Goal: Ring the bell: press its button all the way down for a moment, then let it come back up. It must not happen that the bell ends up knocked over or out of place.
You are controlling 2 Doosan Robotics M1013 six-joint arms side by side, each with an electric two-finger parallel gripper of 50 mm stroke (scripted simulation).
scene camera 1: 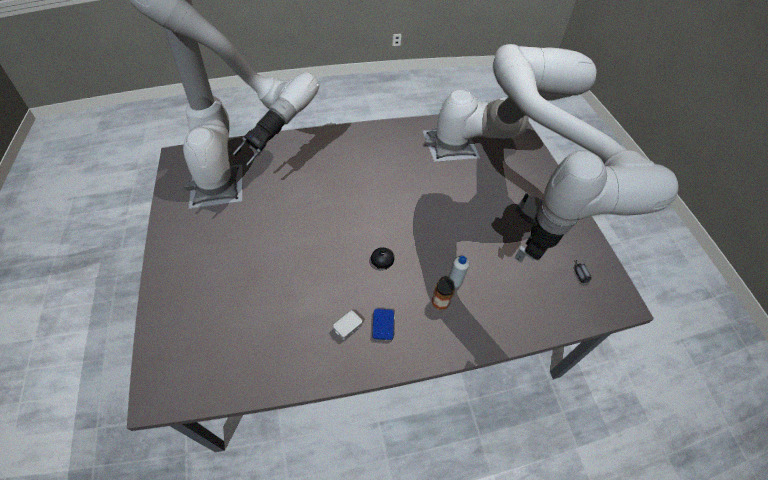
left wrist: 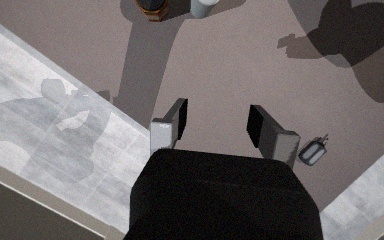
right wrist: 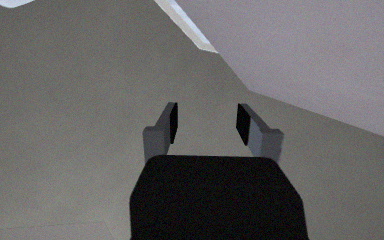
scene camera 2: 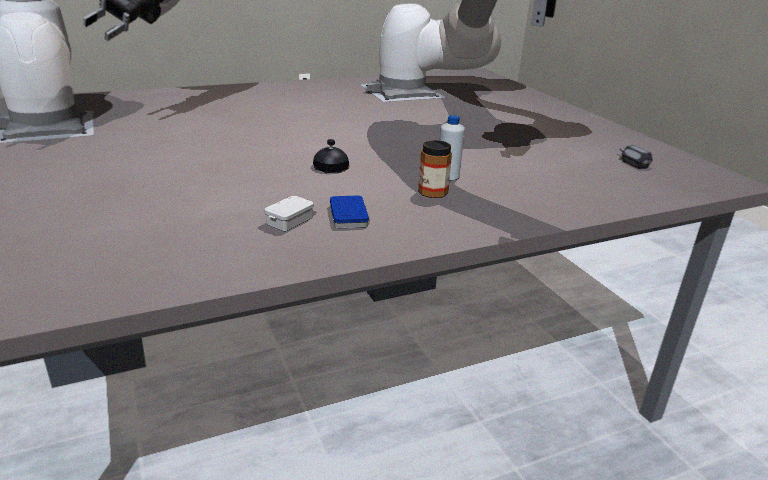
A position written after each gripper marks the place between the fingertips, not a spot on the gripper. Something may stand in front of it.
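A black bell (scene camera 2: 328, 160) and a white box (scene camera 2: 284, 215) are visible. The bell is out of frame in the left wrist view, and in the right wrist view it is out of frame as well. The left gripper (scene camera 1: 523, 252) is visible, and the left wrist view also shows the left gripper (left wrist: 217, 114). The right gripper (scene camera 1: 240, 160) is likewise visible, and the right wrist view also shows the right gripper (right wrist: 207, 115).
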